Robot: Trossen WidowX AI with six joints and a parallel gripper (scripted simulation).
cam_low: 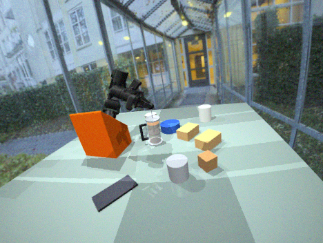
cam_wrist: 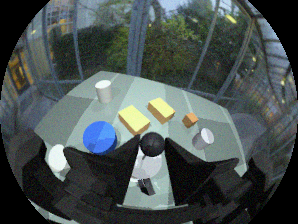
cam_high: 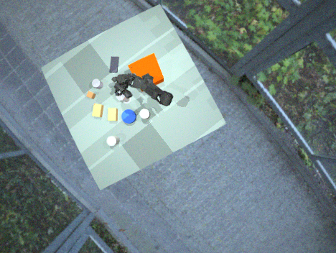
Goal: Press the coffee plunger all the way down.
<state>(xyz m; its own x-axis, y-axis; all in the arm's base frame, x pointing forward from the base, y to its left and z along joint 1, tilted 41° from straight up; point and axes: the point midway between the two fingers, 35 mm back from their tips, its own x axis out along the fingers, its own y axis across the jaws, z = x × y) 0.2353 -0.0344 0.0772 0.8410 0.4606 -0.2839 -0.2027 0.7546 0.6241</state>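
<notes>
The glass coffee press is 10 cm below my gripper tip and 3 cm behind it. Also, from my gripper tip: blue disc 18 cm below, 16 cm to the left, 2 cm ahead.
</notes>
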